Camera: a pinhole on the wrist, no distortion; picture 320 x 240 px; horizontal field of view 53.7 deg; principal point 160.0 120.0 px. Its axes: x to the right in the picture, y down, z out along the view. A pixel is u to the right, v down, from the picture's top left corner.
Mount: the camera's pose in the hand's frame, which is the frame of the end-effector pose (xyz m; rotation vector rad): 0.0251 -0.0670 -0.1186 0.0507 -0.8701 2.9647
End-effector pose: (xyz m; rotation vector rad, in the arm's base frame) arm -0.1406 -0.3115 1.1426 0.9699 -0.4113 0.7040
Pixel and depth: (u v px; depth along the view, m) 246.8 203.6 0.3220
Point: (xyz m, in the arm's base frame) 0.0314 -0.5437 0.9747
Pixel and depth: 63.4 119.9 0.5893
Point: 0.2843 -0.6975 1.2261
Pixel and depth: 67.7 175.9 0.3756
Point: 0.1875 -0.5199 1.1070
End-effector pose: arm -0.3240 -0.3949 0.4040 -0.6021 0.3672 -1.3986
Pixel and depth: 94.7 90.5 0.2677
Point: -0.3982 -0.4705 0.6214
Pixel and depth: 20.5 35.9 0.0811
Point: -0.4133 -0.4699 0.4344
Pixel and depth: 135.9 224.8 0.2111
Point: -0.4993 -0.4455 0.5673
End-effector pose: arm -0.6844 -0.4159 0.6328 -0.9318 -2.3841 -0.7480
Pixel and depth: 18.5 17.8 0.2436
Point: -0.9044 -0.3566 0.5829
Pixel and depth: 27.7 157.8 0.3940
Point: -1.0865 -0.4151 0.5122
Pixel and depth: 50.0 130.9 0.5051
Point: -1.1460 -0.3614 0.4289
